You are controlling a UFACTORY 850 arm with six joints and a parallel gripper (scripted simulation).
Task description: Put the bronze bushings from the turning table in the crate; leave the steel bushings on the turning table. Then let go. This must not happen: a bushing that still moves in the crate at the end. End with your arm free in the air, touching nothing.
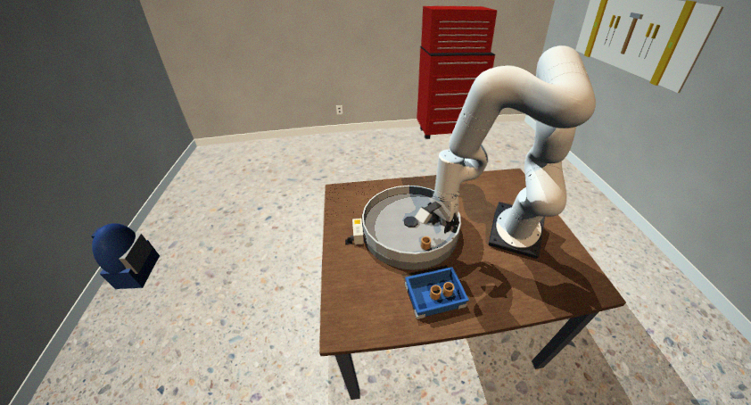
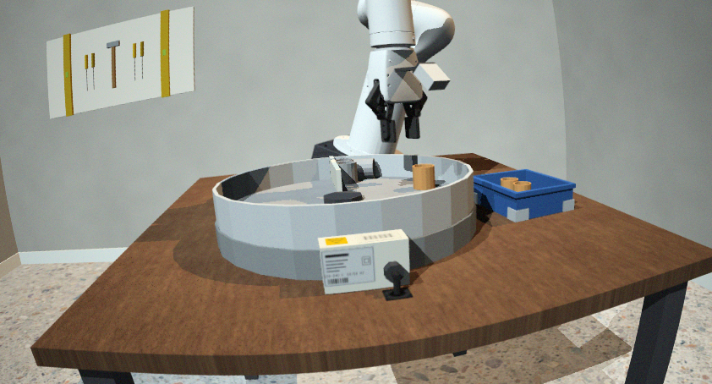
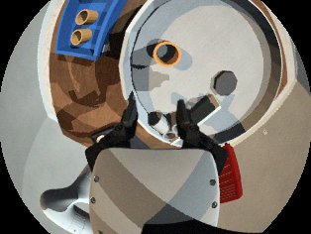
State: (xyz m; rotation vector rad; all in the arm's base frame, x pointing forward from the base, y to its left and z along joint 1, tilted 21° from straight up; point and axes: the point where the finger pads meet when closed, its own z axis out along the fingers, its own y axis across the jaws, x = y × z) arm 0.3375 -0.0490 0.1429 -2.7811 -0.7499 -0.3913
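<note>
Now: the blue crate 70 mm ahead of my hand, 220 mm to the left of it and 120 mm below it. Also, from my hand: grey turning table: 90 mm ahead, 120 mm to the right, 100 mm below.
</note>
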